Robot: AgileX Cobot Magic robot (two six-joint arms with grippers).
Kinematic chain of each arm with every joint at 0, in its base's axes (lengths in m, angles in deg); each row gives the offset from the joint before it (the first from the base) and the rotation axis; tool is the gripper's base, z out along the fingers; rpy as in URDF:
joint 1: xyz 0 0 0.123 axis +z
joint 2: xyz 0 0 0 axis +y
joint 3: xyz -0.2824 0 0.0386 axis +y
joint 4: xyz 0.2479 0 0.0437 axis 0.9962 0 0.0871
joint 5: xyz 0 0 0 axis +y
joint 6: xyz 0.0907 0 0.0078 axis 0.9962 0 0.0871
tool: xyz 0 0 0 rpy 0 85 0
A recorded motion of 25 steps. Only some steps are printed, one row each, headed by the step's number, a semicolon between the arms.
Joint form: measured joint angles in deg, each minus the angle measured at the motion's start. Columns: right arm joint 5, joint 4, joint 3, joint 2, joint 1, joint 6; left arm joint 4, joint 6, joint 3, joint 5, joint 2, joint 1.
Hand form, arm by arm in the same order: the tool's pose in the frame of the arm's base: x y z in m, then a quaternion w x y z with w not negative. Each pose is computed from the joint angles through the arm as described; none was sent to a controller.
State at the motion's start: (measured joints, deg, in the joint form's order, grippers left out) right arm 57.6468 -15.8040 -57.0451 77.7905 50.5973 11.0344; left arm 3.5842 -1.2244 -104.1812 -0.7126 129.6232 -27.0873
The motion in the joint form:
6: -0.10 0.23 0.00 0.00 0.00 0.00; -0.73 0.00 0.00 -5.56 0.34 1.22
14: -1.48 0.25 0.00 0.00 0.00 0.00; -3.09 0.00 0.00 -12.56 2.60 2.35
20: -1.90 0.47 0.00 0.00 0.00 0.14; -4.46 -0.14 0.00 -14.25 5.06 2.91
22: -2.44 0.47 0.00 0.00 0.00 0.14; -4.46 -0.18 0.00 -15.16 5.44 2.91
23: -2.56 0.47 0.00 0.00 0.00 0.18; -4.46 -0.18 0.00 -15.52 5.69 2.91
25: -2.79 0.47 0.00 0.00 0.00 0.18; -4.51 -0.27 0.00 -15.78 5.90 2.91
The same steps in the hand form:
6: 0.1760 0.1817 0.2757 0.18698 -0.38382 0.90369 -0.03248; 0.4868 -0.2366 0.2232 0.59798 0.18944 0.76775 -0.13070
14: 0.1770 0.1835 0.2763 0.19669 -0.38455 0.90154 -0.02572; 0.4971 -0.2292 0.2126 0.62829 0.15958 0.74792 -0.14283
20: 0.1771 0.1842 0.2764 0.19884 -0.38300 0.90183 -0.02196; 0.5031 -0.2255 0.1917 0.62264 0.14529 0.75522 -0.14441
22: 0.1775 0.1850 0.2767 0.20266 -0.38328 0.90092 -0.01937; 0.5037 -0.2257 0.1894 0.62607 0.14440 0.75237 -0.14534
23: 0.1776 0.1851 0.2768 0.20351 -0.38303 0.90085 -0.01872; 0.5041 -0.2259 0.1876 0.62679 0.14427 0.75177 -0.14546
25: 0.1778 0.1854 0.2769 0.20514 -0.38314 0.90045 -0.01761; 0.5044 -0.2260 0.1860 0.62697 0.14322 0.75169 -0.14617

